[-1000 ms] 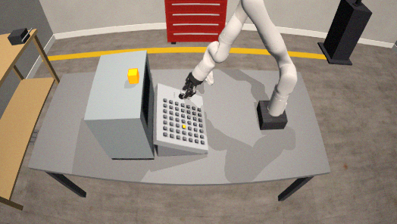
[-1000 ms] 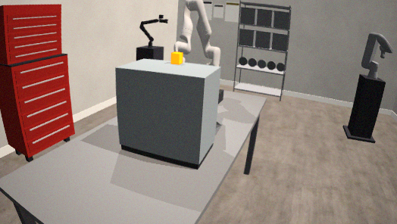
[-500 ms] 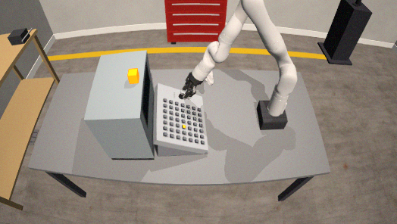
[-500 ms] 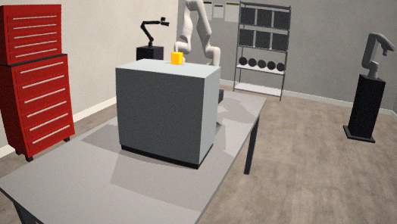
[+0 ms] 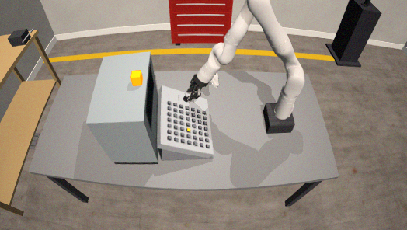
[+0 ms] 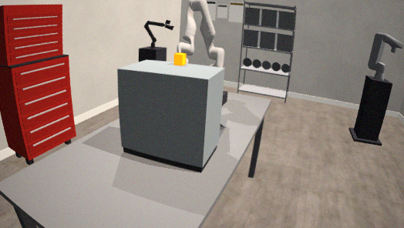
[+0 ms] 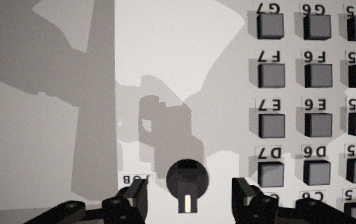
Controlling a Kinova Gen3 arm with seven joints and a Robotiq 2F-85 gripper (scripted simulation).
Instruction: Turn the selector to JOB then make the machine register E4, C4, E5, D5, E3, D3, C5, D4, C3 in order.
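Now: hand 3 cm above the black selector knob and 2 cm short of it. The rest, counted from my hand: key C4: 16 cm to the left, 4 cm ahead, 2 cm below; then keypad: 11 cm to the left, 8 cm below, 4 cm ahead; then key D4: 16 cm to the left, 4 cm below, 1 cm ahead.
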